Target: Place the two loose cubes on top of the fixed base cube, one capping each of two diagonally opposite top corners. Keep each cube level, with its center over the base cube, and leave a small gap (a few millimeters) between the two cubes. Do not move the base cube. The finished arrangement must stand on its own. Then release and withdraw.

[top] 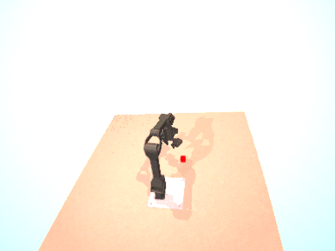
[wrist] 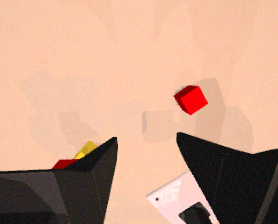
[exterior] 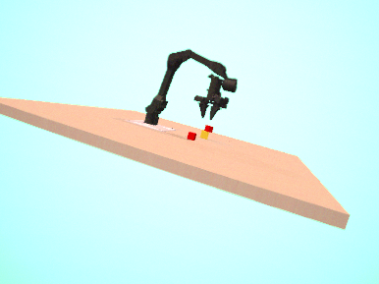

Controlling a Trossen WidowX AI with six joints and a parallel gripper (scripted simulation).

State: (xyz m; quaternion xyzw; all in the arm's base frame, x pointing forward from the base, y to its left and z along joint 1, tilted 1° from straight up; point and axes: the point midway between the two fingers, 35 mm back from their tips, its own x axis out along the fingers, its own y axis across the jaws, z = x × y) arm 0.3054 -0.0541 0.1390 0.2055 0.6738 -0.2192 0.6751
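The yellow base cube is 130 mm to the left of my gripper tip, 90 mm below it and 10 mm behind it.
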